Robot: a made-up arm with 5 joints. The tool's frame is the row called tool.
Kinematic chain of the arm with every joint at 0, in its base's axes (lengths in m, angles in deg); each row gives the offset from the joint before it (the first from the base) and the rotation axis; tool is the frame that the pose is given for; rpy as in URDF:
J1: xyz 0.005 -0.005 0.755 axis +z
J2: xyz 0.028 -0.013 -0.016 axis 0 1 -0.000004
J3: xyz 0.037 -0.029 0.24 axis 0 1 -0.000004
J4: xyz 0.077 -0.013 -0.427 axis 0 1 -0.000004
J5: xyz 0.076 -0.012 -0.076 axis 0 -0.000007 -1
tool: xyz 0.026 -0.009 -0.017 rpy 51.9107 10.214 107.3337
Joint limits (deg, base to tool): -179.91..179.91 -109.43..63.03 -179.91..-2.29 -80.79..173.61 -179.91..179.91
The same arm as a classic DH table. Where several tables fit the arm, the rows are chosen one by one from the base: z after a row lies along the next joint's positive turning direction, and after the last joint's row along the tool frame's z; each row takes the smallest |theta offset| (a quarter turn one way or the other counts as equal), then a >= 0, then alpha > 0; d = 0 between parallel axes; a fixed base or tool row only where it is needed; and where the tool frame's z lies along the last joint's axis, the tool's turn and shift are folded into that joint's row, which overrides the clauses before.
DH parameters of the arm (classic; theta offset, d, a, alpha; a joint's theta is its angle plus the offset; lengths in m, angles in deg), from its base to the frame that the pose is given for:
base (fixed): -45 0 0.0071 0
J1: 45 0.739 0.028 -90
J2: -81.24 0 0.2428 0
J3: -18.99 0 -0.4339 0
J4: -79.78 -0.067 -0.076 90
J5: 64.75 0.108 -0.0192 -127.38
tool (fixed): -12.89 0.0248 0 0
Joint limits (deg, base to tool): -179.91..179.91 -109.43..63.03 -179.91..-2.29 -80.79..173.61 -179.91..179.91

